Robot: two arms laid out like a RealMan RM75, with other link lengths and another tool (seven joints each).
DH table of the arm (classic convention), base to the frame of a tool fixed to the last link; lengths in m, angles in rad. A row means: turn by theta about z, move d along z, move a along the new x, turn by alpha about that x. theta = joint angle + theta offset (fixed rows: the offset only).
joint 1: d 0.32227; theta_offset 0; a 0; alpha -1.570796
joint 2: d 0; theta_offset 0; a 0; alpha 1.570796
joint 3: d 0.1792; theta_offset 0; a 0; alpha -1.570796
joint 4: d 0; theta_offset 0; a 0; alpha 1.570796
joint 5: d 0.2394; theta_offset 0; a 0; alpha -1.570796
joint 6: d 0; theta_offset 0; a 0; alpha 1.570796
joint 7: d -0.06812; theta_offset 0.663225; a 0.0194; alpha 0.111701
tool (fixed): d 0.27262; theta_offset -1.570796; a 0; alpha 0
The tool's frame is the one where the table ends.
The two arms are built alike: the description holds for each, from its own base.
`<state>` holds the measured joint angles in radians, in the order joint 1, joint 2, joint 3, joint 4, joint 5, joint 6, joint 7, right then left.
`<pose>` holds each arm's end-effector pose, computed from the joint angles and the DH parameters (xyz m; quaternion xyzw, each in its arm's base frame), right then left.
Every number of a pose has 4 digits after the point. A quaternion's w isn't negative.
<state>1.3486 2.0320 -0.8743 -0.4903 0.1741 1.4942 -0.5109 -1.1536 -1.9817 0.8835 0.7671 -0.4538 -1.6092 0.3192</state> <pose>0.1384 0.3852 0.0610 -0.9389 -0.0267 -0.3424 0.0235 -0.0906 0.4455 0.0910 -0.5197 -0.8264 0.0039 0.2166</pose>
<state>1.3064 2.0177 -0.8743 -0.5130 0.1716 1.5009 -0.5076 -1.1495 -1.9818 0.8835 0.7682 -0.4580 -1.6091 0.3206</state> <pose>0.1517 0.3857 0.0706 -0.9383 -0.0068 -0.3444 0.0303 -0.0913 0.4451 0.0909 -0.5191 -0.8273 0.0031 0.2149</pose>
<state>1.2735 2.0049 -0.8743 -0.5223 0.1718 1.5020 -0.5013 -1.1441 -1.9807 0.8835 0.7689 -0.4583 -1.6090 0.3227</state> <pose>0.1635 0.3851 0.0772 -0.9376 0.0121 -0.3458 0.0348 -0.0935 0.4450 0.0915 -0.5178 -0.8280 0.0032 0.2152</pose>
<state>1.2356 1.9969 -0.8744 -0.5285 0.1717 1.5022 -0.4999 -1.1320 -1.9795 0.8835 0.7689 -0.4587 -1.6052 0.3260</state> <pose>0.1775 0.3816 0.0815 -0.9367 0.0305 -0.3472 0.0347 -0.0987 0.4448 0.0921 -0.5142 -0.8299 0.0026 0.2162</pose>
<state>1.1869 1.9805 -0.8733 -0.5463 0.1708 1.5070 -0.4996 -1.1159 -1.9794 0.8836 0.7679 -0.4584 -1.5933 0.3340</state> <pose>0.1945 0.3789 0.0913 -0.9345 0.0532 -0.3497 0.0395 -0.1055 0.4453 0.0925 -0.5111 -0.8313 -0.0001 0.2185</pose>
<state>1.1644 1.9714 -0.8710 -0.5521 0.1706 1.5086 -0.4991 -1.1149 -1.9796 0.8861 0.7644 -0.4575 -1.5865 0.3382</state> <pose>0.2027 0.3772 0.0960 -0.9334 0.0650 -0.3505 0.0416 -0.1065 0.4459 0.0918 -0.5125 -0.8300 -0.0003 0.2201</pose>
